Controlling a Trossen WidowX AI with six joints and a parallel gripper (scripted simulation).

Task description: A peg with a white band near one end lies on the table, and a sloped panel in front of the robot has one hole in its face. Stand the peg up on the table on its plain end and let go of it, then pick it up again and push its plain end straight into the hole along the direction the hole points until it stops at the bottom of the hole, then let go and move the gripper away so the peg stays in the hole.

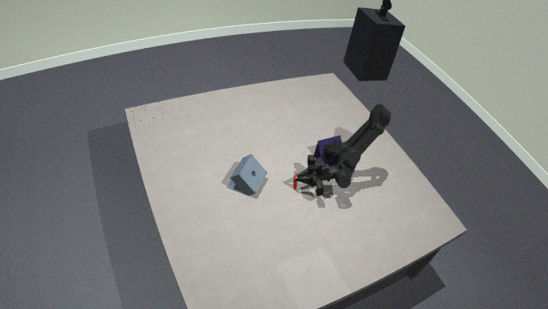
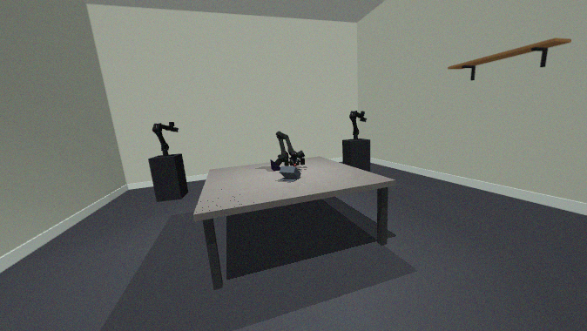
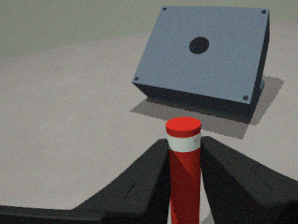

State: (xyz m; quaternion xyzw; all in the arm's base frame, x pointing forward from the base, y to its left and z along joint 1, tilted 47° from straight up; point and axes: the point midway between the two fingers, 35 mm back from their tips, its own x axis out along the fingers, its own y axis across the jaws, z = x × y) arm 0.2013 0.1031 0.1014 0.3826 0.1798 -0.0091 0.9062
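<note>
The red peg lies 10 mm below my gripper tip. Also, from my gripper tip: blue-grey sloped panel: 180 mm ahead, 70 mm to the right, 20 mm below.
</note>
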